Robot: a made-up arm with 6 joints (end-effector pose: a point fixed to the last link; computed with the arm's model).
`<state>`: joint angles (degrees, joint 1 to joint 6).
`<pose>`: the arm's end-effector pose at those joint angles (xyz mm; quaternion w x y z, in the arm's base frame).
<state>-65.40 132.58 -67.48 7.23 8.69 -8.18</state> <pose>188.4 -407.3 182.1 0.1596 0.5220 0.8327 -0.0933</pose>
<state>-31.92 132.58 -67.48 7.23 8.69 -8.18</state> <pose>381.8 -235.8 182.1 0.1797 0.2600 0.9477 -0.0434</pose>
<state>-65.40 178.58 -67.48 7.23 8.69 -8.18</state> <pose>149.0 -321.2 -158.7 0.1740 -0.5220 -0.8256 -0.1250</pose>
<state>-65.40 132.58 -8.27 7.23 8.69 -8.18</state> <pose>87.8 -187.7 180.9 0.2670 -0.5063 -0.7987 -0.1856</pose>
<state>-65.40 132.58 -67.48 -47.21 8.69 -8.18</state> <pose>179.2 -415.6 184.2 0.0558 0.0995 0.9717 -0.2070</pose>
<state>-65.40 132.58 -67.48 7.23 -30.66 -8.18</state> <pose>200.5 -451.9 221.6 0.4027 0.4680 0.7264 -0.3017</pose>
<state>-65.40 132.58 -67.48 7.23 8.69 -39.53</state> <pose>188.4 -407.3 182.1 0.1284 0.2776 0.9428 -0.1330</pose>
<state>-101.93 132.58 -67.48 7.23 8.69 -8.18</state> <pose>-91.1 -439.4 182.1 0.1223 0.7567 0.6271 -0.1386</pose>
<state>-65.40 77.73 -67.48 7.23 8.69 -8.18</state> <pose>89.1 -190.4 524.0 0.5199 0.4144 0.6694 -0.3315</pose>
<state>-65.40 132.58 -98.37 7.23 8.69 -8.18</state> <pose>226.5 -490.5 274.7 0.3725 0.4748 0.7623 -0.2337</pose>
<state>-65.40 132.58 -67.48 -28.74 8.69 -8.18</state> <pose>181.4 -412.0 182.9 0.0937 0.2503 0.9481 -0.1724</pose>
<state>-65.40 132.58 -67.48 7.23 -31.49 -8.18</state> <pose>200.7 -452.5 222.7 0.4075 0.4663 0.7232 -0.3058</pose>
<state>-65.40 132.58 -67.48 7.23 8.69 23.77</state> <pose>188.4 -407.3 182.1 0.1791 0.7310 0.6569 -0.0458</pose>
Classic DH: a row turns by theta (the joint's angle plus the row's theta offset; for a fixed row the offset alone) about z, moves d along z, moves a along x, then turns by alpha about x. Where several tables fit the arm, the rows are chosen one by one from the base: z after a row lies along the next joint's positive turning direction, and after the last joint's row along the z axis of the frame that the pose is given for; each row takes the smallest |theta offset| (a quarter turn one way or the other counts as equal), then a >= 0, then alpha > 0; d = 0 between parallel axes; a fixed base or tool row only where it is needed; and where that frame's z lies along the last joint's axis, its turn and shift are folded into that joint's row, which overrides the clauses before.
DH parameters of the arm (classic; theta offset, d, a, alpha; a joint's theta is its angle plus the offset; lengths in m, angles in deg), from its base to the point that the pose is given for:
joint 1: 0 0.1232 0 -90
joint 2: 7.78 0 -0.4245 0
joint 3: 77.22 0 -0.0136 90
joint 4: 0 0.1552 0 -90
joint 5: 0 0 0.0001 90
joint 6: 0 0.0903 0 0

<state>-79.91 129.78 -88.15 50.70 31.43 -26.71</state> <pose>121.8 -475.9 258.1 0.3343 0.6800 0.6517 0.0346</pose>
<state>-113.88 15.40 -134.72 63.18 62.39 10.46</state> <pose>260.7 412.4 465.7 0.7853 -0.0001 0.4426 -0.4329</pose>
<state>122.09 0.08 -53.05 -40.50 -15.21 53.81</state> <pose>156.3 -278.2 403.4 0.3501 -0.1918 0.0357 0.9162</pose>
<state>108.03 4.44 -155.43 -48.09 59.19 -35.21</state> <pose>235.4 -536.7 329.9 0.8450 0.1655 0.3262 0.3901</pose>
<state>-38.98 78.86 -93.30 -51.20 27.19 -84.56</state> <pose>136.2 -151.7 613.7 0.0732 0.4103 -0.5645 0.7125</pose>
